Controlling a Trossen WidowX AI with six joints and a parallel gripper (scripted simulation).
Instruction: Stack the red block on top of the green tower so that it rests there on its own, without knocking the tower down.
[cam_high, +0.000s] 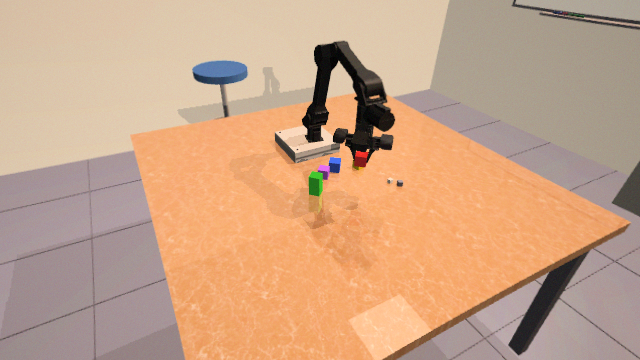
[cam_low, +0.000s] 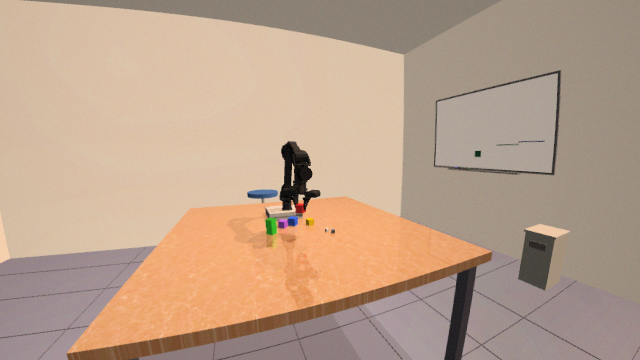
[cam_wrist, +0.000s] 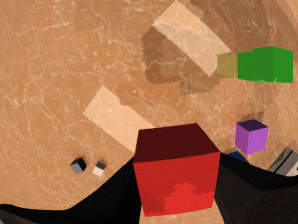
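Now: the purple block 12 cm behind my gripper tip, 9 cm to the right of it and 10 cm below it. From my gripper tip the other things lie so: red block: 1 cm above; then blue block: 15 cm behind, 3 cm to the right, 10 cm below; then yellow block: 14 cm behind, 6 cm to the left, 10 cm below.
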